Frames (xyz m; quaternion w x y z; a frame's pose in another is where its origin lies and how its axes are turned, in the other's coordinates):
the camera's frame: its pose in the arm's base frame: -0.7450 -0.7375 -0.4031 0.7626 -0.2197 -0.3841 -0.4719
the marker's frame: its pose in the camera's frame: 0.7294 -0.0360 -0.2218 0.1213 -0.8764 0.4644 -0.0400
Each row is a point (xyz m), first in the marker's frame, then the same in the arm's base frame.
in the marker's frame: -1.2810 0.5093 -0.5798
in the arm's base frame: -0.4073 0.0241 -0.6283
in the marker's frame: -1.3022 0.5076 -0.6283
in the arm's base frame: -0.4219 0.0730 -0.6142
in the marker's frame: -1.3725 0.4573 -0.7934
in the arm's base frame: -0.4460 0.2371 -0.5294
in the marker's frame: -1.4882 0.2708 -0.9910
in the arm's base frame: -0.3821 0.4536 -0.3389
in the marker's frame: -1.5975 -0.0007 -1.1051
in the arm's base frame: -0.2238 0.6055 -0.1141
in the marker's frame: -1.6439 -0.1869 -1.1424
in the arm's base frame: -0.1081 0.6607 0.0335
